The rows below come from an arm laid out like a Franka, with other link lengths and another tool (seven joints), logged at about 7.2 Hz.
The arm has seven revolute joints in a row. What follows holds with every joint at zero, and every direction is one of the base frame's. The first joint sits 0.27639 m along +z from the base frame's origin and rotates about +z. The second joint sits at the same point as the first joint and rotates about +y. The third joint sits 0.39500 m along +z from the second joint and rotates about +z. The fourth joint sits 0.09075 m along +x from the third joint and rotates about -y. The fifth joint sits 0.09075 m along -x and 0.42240 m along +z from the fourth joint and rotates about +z. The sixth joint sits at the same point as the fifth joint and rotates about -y. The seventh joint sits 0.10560 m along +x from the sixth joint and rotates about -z. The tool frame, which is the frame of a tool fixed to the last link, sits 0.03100 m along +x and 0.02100 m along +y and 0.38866 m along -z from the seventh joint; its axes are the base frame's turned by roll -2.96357, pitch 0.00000 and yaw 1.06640 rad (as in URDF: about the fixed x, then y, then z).
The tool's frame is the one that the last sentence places.
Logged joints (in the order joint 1, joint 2, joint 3, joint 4, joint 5, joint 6, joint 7), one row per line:
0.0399, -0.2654, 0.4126, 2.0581, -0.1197, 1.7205, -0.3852
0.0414, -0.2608, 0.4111, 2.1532, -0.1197, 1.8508, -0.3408
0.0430, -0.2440, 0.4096, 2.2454, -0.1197, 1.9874, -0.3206
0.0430, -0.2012, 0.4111, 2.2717, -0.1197, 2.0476, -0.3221
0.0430, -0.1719, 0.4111, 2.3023, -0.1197, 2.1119, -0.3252
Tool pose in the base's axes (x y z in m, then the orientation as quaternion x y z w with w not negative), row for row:
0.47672, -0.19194, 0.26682, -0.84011, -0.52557, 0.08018, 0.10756
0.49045, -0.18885, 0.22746, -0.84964, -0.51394, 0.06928, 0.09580
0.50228, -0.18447, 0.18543, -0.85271, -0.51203, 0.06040, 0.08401
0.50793, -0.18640, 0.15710, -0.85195, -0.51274, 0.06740, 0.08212
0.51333, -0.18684, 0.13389, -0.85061, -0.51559, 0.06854, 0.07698
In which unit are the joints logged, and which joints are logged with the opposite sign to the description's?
The joints are logged in radians. Opposite sign: joint 3, joint 4.
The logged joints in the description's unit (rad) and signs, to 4 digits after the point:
0.0399, -0.2654, -0.4126, -2.0581, -0.1197, 1.7205, -0.3852
0.0414, -0.2608, -0.4111, -2.1532, -0.1197, 1.8508, -0.3408
0.0430, -0.2440, -0.4096, -2.2454, -0.1197, 1.9874, -0.3206
0.0430, -0.2012, -0.4111, -2.2717, -0.1197, 2.0476, -0.3221
0.0430, -0.1719, -0.4111, -2.3023, -0.1197, 2.1119, -0.3252

